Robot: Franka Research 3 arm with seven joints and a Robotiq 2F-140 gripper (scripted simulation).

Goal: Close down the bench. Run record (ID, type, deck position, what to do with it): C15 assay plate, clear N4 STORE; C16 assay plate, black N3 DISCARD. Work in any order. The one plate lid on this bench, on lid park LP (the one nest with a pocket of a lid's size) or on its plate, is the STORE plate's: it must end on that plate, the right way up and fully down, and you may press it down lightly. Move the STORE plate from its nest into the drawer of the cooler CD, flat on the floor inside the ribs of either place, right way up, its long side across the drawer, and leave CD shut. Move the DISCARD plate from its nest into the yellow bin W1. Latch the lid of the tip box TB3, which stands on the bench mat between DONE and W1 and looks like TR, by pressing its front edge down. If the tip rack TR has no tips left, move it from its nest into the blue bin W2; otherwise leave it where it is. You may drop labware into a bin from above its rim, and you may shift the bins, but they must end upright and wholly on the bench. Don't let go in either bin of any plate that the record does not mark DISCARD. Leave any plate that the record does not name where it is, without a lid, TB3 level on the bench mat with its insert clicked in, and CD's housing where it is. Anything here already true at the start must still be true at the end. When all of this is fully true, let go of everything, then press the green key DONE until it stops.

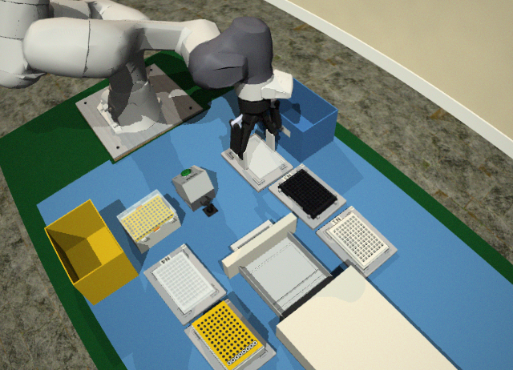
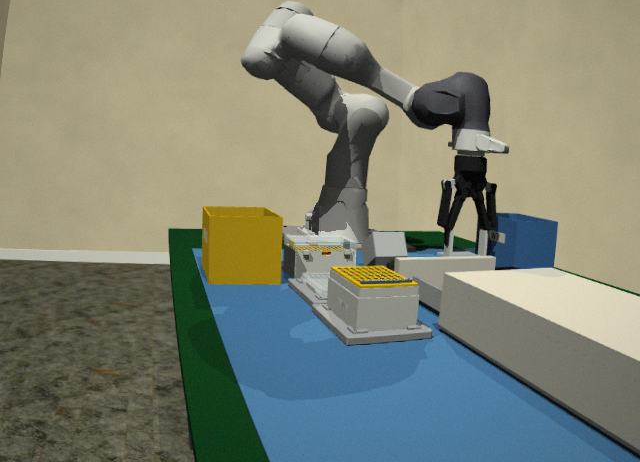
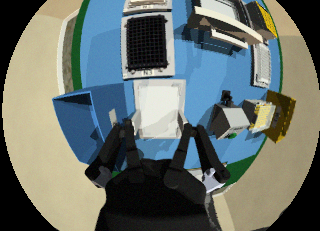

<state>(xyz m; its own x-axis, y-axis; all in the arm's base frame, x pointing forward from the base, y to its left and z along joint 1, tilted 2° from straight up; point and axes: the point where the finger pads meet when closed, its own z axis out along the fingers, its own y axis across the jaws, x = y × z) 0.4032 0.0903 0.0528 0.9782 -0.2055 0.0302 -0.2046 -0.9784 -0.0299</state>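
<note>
Now: hand 40 mm above the lid park. Round my hand: black plate (170 mm ahead, 30 mm below, 10 mm to the right); then blue bin W2 (150 mm to the left, 20 mm ahead, 10 mm below); then plate lid (20 mm below).
</note>
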